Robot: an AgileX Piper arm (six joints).
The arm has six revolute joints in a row. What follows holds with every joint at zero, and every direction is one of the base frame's. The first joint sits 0.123 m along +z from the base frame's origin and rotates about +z. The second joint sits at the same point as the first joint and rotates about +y. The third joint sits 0.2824 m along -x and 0.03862 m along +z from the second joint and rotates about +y. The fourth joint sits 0.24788 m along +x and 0.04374 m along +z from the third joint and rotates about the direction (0.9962, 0, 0.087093). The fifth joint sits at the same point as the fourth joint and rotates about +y. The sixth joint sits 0.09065 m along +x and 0.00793 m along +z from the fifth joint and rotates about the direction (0.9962, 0, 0.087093). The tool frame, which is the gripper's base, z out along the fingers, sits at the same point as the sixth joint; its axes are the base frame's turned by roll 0, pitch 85.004 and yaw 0 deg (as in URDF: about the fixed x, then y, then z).
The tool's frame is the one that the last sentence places.
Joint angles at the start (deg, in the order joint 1, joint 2, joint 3, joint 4, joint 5, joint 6):
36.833 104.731 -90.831 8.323 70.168 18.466
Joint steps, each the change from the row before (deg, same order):
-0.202 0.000 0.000 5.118 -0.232 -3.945
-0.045 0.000 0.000 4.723 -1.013 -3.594
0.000 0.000 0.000 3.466 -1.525 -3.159
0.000 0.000 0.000 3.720 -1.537 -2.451
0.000 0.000 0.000 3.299 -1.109 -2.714
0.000 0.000 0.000 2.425 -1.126 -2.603
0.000 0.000 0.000 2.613 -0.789 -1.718
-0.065 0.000 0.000 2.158 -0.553 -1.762
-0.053 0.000 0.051 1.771 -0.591 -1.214
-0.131 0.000 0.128 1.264 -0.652 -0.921
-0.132 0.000 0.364 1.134 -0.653 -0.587
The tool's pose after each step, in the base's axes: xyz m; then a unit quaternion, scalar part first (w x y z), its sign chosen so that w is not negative. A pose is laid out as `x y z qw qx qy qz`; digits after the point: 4 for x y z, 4 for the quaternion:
0.2917 0.2416 0.2822 0.0382 -0.1608 0.9757 0.1439
0.2895 0.2478 0.2844 0.0344 -0.1782 0.9664 0.1817
0.2889 0.2530 0.2866 0.0403 -0.1933 0.9572 0.2114
0.2883 0.2583 0.2893 0.0456 -0.2005 0.9481 0.2427
0.2876 0.2626 0.2918 0.0504 -0.2108 0.9384 0.2690
0.2876 0.2659 0.2940 0.0588 -0.2218 0.9296 0.2883
0.2871 0.2690 0.2962 0.0623 -0.2253 0.9221 0.3084
0.2870 0.2712 0.2981 0.0660 -0.2302 0.9151 0.3243
0.2870 0.2729 0.2996 0.0694 -0.2316 0.9098 0.3374
0.2877 0.2737 0.3003 0.0736 -0.2312 0.9061 0.3465
0.2883 0.2741 0.2997 0.0754 -0.2280 0.9039 0.3540

